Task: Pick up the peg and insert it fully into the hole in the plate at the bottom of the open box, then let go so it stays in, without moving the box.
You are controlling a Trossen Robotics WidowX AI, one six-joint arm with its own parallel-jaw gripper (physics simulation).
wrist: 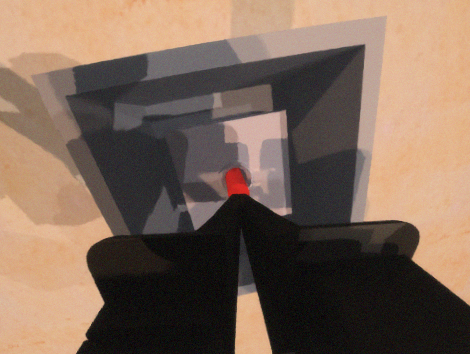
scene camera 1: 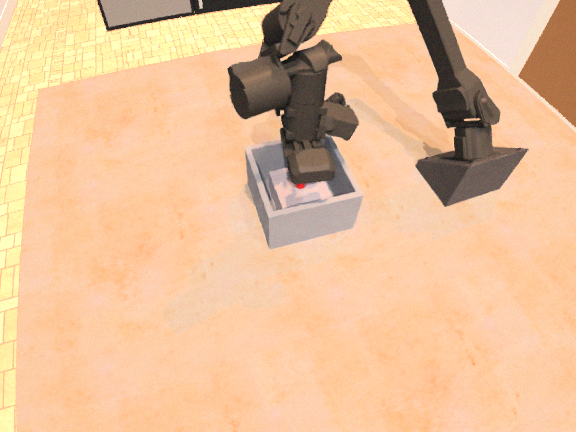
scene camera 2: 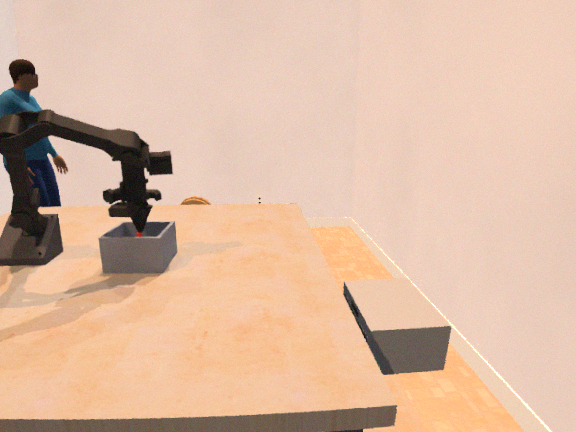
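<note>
The red peg stands in the hole of the pale square plate inside the open grey box. Part of the peg shows above the plate. How deep it sits cannot be told. My gripper points down into the box. Its fingertips are together, with nothing between them. They are at the upper end of the peg, and seem to touch or nearly touch it. In scene camera 1 the gripper's body hides the fingertips.
The box walls surround my fingers. The box stands on the large table, in front of the arm's base. A grey block-like piece is beyond the table's right edge. A person is behind the arm.
</note>
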